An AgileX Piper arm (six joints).
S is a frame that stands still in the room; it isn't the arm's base.
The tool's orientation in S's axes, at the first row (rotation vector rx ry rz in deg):
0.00 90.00 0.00
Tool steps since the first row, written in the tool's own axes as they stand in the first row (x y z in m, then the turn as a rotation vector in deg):
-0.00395 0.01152 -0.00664 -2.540 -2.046 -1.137
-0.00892 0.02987 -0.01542 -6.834 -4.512 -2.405
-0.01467 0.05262 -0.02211 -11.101 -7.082 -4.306
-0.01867 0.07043 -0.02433 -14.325 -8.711 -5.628
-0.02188 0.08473 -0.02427 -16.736 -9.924 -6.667
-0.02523 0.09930 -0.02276 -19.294 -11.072 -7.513
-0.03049 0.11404 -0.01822 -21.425 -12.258 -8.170
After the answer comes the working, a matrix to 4 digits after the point.
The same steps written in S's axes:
-0.00664 0.01152 0.00395 -1.137 -2.046 2.540
-0.01542 0.02987 0.00892 -2.405 -4.512 6.834
-0.02211 0.05262 0.01467 -4.306 -7.082 11.101
-0.02433 0.07043 0.01867 -5.628 -8.711 14.325
-0.02427 0.08473 0.02188 -6.667 -9.924 16.736
-0.02276 0.09930 0.02523 -7.513 -11.072 19.294
-0.01822 0.11404 0.03049 -8.170 -12.258 21.425

The tool's axes in the first row as the columns of a matrix, in S's axes (rounded; the answer above uses it unrounded):
0.0000 0.0000 1.0000
0.0000 1.0000 0.0000
-1.0000 0.0000 0.0000

